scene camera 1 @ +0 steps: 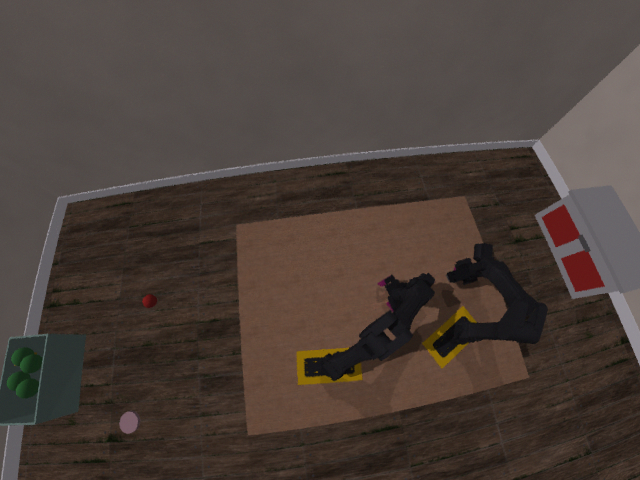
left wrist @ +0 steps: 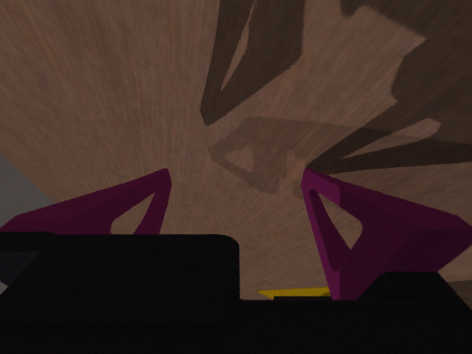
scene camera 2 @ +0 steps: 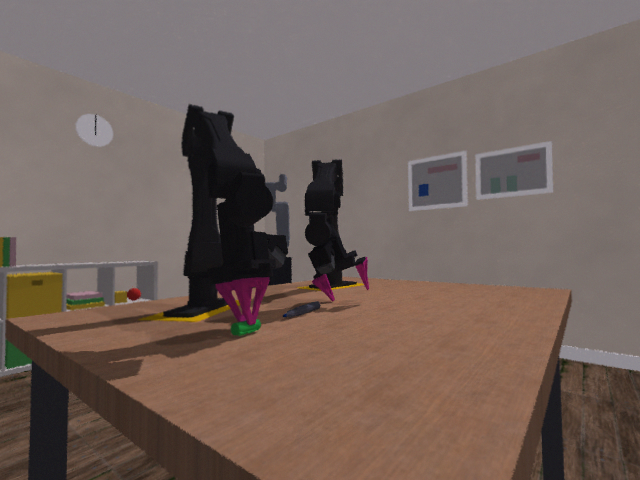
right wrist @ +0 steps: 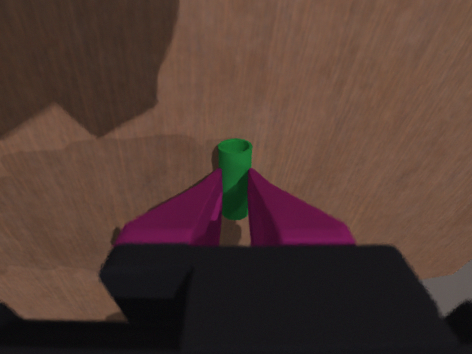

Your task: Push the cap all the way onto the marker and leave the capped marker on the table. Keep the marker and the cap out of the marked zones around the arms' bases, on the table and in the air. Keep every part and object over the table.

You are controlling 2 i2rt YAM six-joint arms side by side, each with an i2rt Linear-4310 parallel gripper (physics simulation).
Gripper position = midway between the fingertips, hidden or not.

Note:
In view: my left gripper (scene camera 2: 350,295), my right gripper (scene camera 2: 247,324) and a green cap (right wrist: 235,155).
My left gripper is seen too in the left wrist view (left wrist: 236,176). My right gripper is seen too in the right wrist view (right wrist: 235,177). The left wrist view does not show the green cap: it is out of frame.

